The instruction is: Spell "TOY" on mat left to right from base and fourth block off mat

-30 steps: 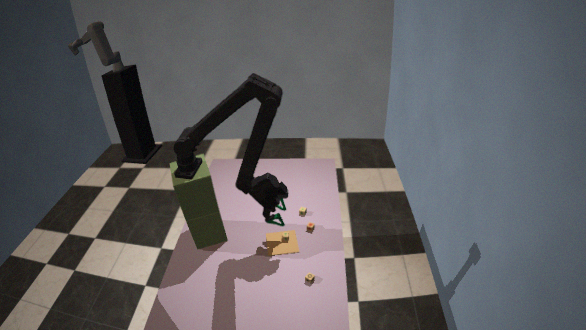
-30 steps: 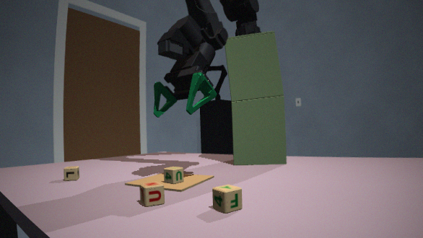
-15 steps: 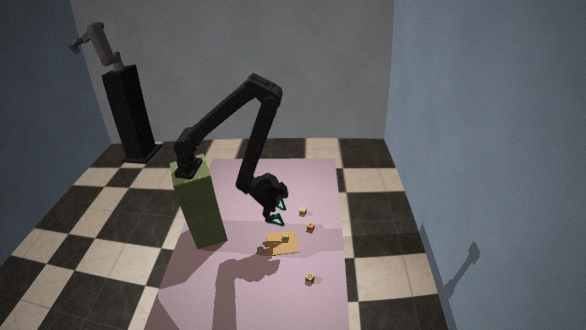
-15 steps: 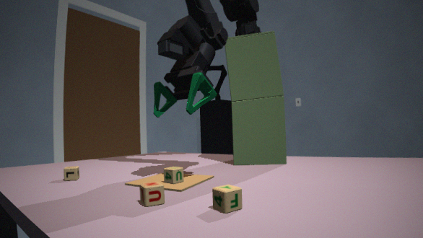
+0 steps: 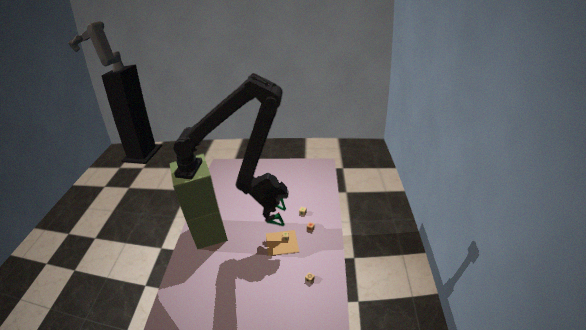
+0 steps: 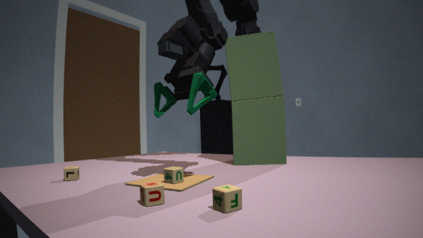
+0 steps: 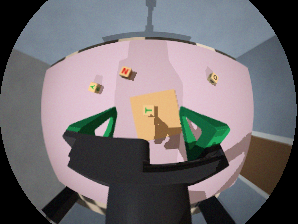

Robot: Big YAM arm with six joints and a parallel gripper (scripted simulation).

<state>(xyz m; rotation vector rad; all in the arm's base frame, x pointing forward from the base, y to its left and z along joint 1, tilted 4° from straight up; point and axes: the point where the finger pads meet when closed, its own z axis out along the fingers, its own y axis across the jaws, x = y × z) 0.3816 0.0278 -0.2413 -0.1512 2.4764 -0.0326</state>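
Now: the tan mat 15 cm below my hand, 3 cm to the right of it and 1 cm behind it. From my hand the other things lie so: letter block (19 cm to the left, 14 cm below, 6 cm ahead); then black-lettered block (22 cm to the right, 14 cm below, 14 cm ahead).
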